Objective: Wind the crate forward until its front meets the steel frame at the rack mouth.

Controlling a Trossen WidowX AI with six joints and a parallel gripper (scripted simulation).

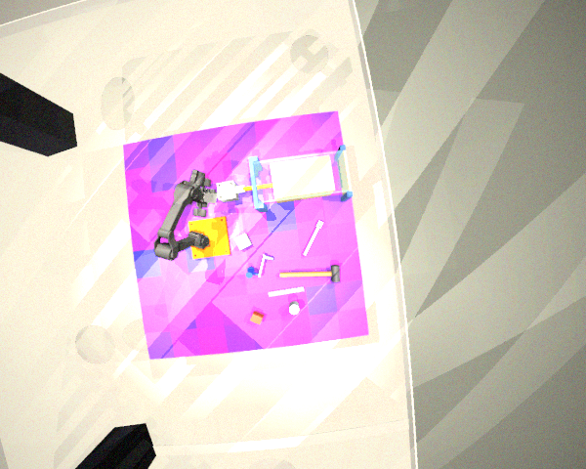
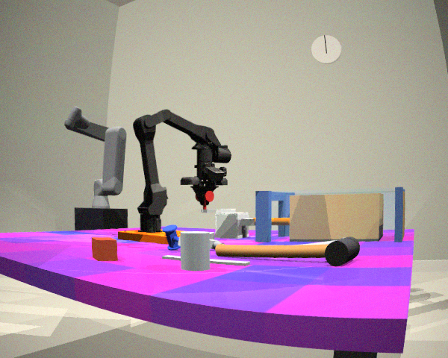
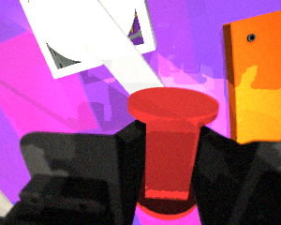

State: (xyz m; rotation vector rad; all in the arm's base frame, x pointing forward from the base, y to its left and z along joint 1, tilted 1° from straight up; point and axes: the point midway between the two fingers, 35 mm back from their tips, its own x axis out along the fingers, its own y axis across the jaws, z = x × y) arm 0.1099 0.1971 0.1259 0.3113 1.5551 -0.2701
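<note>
Now: gripper tip 40 mm short of the red-knobbed winch handle, 10 mm to the right of it and 10 mm above it. Also, from my gripper tip: hand winch: 80 mm ahead, 30 mm to the left, 80 mm below; then red knob: 20 mm above; then blue frame: 250 mm ahead, 20 mm to the left, 10 mm below.
</note>
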